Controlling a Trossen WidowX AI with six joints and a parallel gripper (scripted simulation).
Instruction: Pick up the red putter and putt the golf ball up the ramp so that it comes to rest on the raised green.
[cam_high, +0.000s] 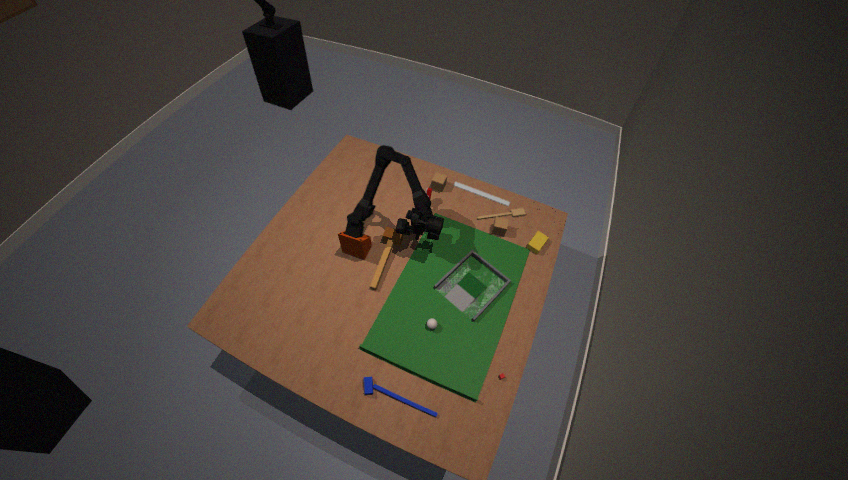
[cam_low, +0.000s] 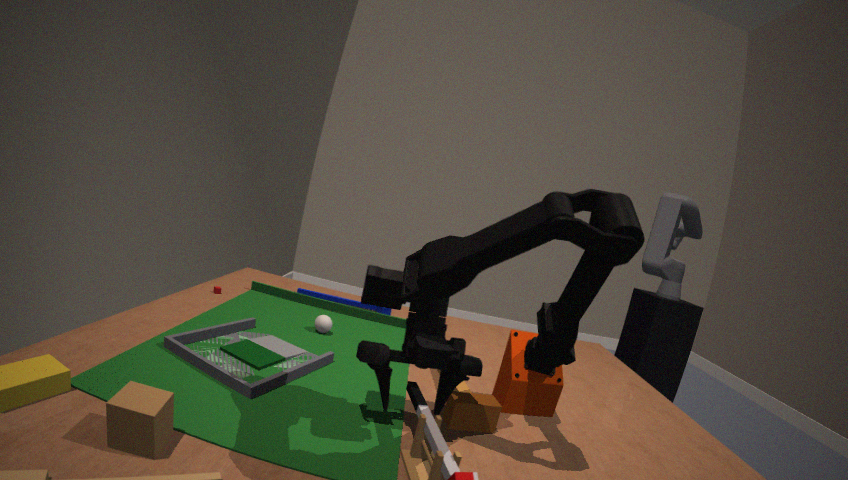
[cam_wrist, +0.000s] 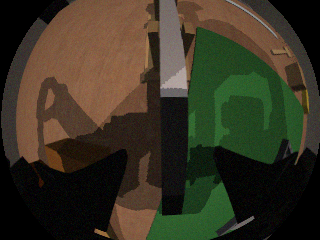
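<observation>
Now: gripper tip 3 cm past the red putter, 11 cm to the right of it and 3 cm below it. Also, from my gripper tip: grey walled frame (31 cm ahead, 9 cm to the right, 2 cm below); then white golf ball (23 cm ahead, 35 cm to the right, 1 cm below); then yellow block (50 cm ahead, 23 cm to the left, 1 cm below).
</observation>
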